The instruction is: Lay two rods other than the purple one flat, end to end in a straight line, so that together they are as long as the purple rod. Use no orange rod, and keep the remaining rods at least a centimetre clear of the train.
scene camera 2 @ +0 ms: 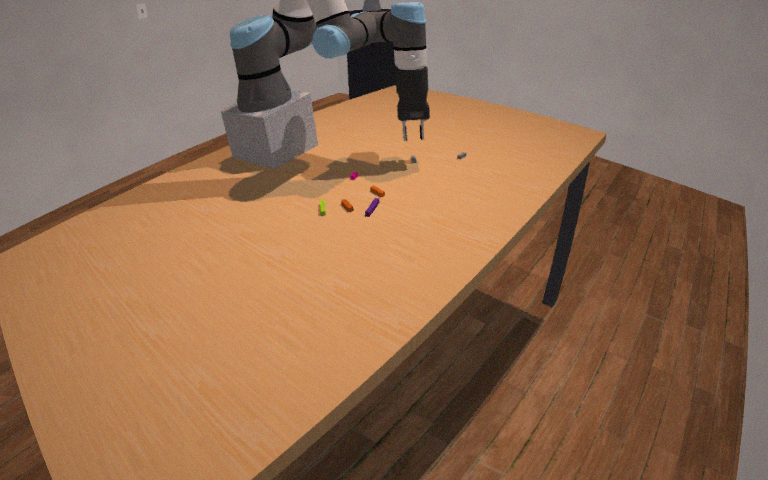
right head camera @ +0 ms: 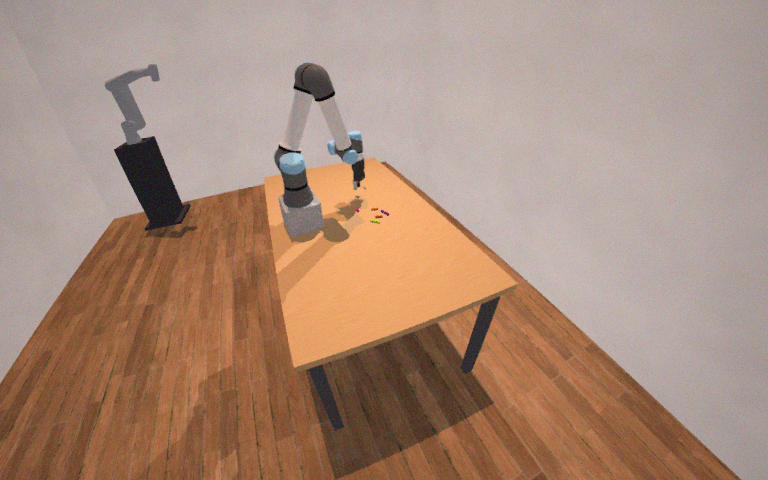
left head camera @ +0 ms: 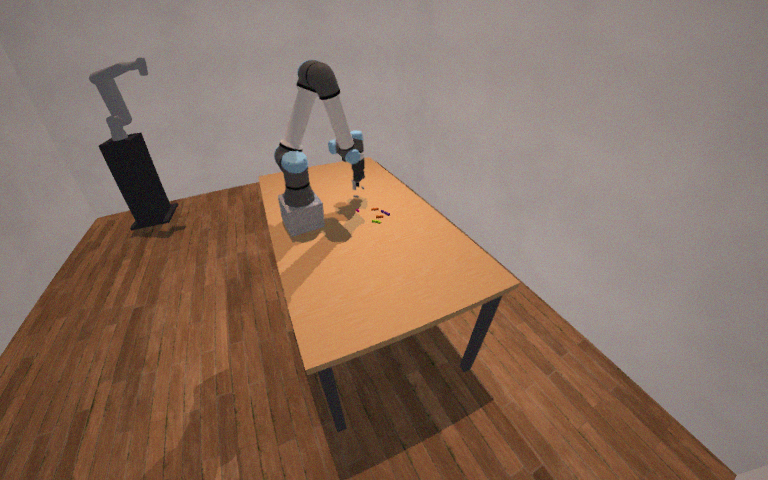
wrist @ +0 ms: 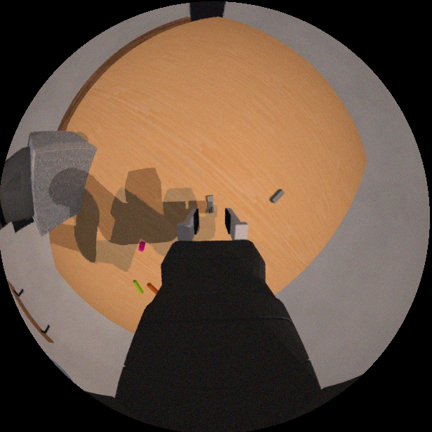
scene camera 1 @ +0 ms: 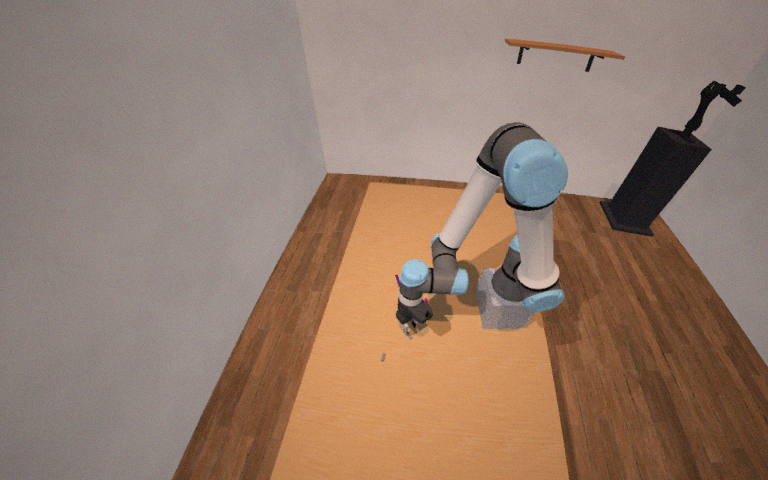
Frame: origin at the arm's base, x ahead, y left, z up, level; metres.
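Seen in the pictures: gripper, between the fingertips: (scene camera 2: 413, 139) (right head camera: 357, 188) (left head camera: 356, 188) (scene camera 1: 409, 328); arm's base, origin of its link: (scene camera 2: 264, 101) (right head camera: 298, 199) (left head camera: 299, 198) (scene camera 1: 510, 285).
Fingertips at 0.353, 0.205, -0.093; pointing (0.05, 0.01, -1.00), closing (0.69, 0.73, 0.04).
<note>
Offsets run from my fingertips to a thing's top centre, as dx, dy, dz. Level surfaces: height alone.
My gripper (scene camera 2: 413, 139) (wrist: 211, 215) is open and empty, above the table and over a grey rod {-0.002, +0.004, -0.052} (scene camera 2: 413, 159) (wrist: 210, 204), which lies flat partly in shadow. A second grey rod {+0.075, +0.109, -0.052} (scene camera 1: 383, 357) (scene camera 2: 462, 155) (wrist: 277, 196) lies apart from it, angled differently. The purple rod {+0.096, -0.242, -0.052} (left head camera: 385, 212) (scene camera 1: 397, 279) (scene camera 2: 372, 207) lies near two orange rods {+0.054, -0.185, -0.052} (scene camera 2: 377, 191) {+0.051, -0.272, -0.052} (scene camera 2: 347, 205). A lime rod {+0.018, -0.312, -0.052} (left head camera: 376, 221) (scene camera 2: 322, 207) (wrist: 138, 286) and a short magenta rod {-0.043, -0.166, -0.052} (scene camera 2: 353, 176) (wrist: 142, 246) lie nearby. The purple rod does not show in the wrist view.
The wooden table {dz -0.062} (left head camera: 396, 271) (scene camera 2: 254, 294) carries the grey base block (left head camera: 303, 217) (scene camera 2: 271, 133) of the arm, on the side beyond the magenta rod. A black pedestal (left head camera: 138, 181) (scene camera 1: 651, 181) with another arm stands off the table. A wall shelf (scene camera 1: 566, 48) hangs behind.
</note>
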